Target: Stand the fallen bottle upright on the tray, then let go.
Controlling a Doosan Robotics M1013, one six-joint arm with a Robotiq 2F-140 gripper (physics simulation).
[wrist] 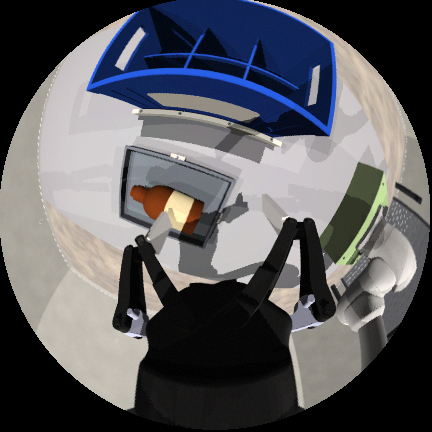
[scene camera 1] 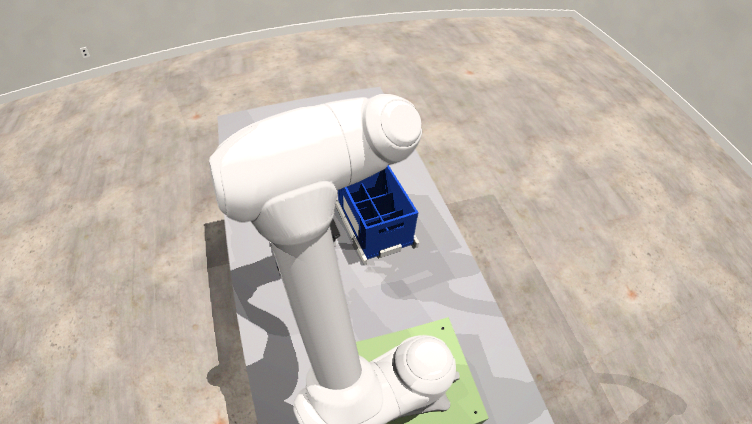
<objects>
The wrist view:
my gripper: 214, 210
brown bottle: 183, 210
pale rail: 145, 111
</objects>
